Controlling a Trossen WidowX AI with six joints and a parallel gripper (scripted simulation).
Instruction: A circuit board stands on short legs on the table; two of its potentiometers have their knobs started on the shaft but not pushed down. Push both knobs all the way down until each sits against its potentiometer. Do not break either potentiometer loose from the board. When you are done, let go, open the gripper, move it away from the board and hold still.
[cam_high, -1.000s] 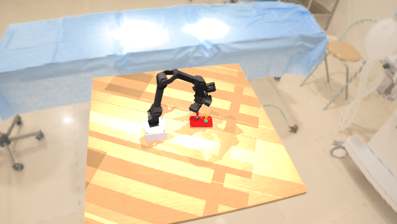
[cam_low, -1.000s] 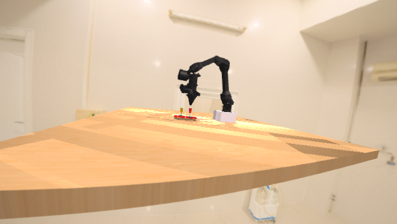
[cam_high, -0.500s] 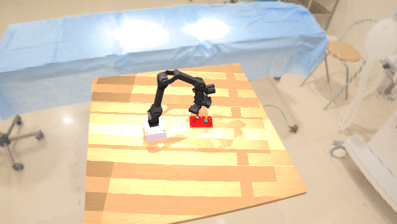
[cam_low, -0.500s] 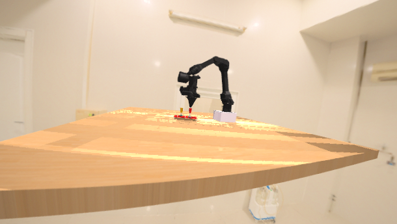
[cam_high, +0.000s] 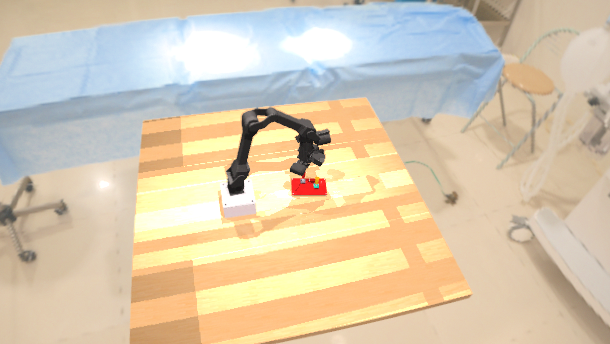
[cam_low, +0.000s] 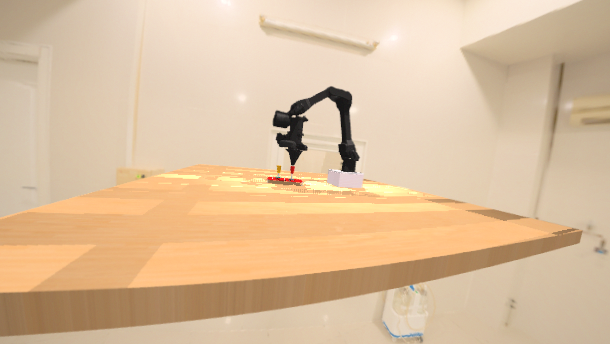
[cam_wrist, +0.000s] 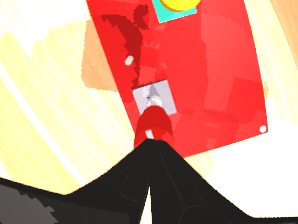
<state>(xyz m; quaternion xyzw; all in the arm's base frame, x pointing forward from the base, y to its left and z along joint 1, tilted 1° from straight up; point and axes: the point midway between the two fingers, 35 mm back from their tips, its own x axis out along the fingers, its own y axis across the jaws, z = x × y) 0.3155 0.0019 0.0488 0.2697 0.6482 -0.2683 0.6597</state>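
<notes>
The red knob lies 2 cm below my gripper tip. From my gripper tip the other things lie so: yellow knob: 5 cm to the right, 5 cm ahead, 2 cm below.
</notes>
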